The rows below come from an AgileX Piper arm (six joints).
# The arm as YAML. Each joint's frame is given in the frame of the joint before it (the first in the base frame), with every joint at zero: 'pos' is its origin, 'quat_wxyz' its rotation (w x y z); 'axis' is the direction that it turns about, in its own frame. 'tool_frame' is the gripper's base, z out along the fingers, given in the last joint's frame.
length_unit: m
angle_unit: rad
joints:
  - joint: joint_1
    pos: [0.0, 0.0, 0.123]
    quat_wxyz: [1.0, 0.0, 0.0, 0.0]
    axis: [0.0, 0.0, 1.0]
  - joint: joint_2
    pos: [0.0, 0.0, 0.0]
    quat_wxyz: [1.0, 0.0, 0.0, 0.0]
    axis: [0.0, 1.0, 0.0]
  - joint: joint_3
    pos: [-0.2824, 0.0, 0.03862]
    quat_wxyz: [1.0, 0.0, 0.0, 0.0]
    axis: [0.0, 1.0, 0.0]
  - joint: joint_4
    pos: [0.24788, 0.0, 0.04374]
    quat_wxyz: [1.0, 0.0, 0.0, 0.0]
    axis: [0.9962, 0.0, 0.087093]
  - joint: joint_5
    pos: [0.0, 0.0, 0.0]
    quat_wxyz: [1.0, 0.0, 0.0, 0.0]
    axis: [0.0, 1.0, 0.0]
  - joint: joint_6
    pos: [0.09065, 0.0, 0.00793]
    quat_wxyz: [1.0, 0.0, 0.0, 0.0]
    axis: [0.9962, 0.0, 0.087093]
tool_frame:
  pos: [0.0, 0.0, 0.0]
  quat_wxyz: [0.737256, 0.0, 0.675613, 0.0]
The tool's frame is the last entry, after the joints.
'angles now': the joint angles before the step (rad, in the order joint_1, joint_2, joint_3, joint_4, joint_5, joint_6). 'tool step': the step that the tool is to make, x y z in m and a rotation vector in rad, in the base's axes. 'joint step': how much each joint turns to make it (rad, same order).
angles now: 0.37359 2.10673 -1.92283 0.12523 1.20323 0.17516
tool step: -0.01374 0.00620 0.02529 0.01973 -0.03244 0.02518
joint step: 0.02302 -0.05741 0.00003 0.00594 0.02006 -0.00001
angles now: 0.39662 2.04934 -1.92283 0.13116 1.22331 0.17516
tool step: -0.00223 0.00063 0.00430 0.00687 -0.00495 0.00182
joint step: 0.00245 -0.00976 -0.00001 0.00414 0.00246 0.00086
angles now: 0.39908 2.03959 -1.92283 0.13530 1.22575 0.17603
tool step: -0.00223 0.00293 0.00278 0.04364 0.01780 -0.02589
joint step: 0.00067 -0.00522 0.00005 0.03861 0.00065 0.02729
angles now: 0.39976 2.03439 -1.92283 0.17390 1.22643 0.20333
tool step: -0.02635 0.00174 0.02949 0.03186 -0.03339 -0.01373
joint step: 0.02833 -0.10777 0.05996 0.00056 -0.00294 0.04483
